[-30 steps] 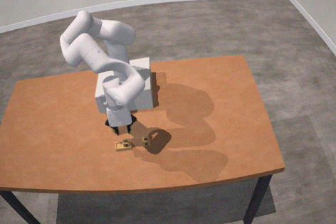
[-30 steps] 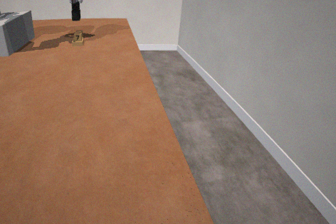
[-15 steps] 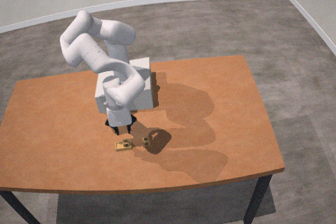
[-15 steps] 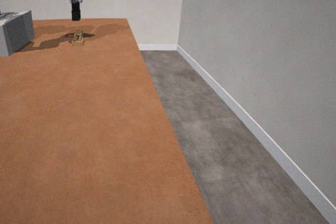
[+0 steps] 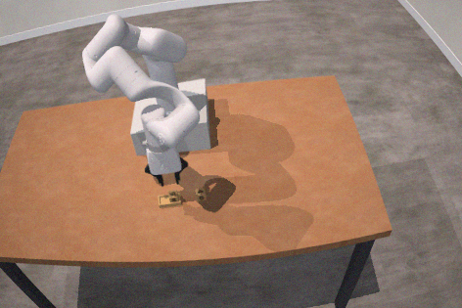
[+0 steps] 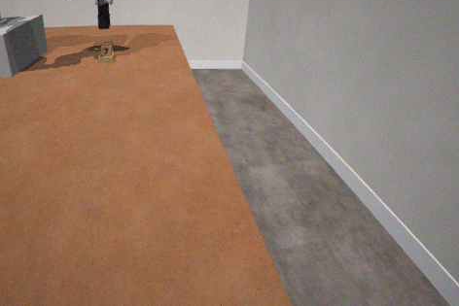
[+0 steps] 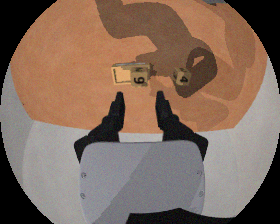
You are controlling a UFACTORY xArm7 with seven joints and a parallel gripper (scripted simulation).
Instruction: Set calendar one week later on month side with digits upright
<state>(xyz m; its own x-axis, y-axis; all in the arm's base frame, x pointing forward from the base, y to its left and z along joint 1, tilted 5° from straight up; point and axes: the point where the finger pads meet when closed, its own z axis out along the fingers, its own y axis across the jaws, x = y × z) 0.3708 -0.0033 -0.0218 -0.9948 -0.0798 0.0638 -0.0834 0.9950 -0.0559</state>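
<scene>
Now: the wooden tray 20 mm to the right of my hand and 110 mm below it.
</scene>
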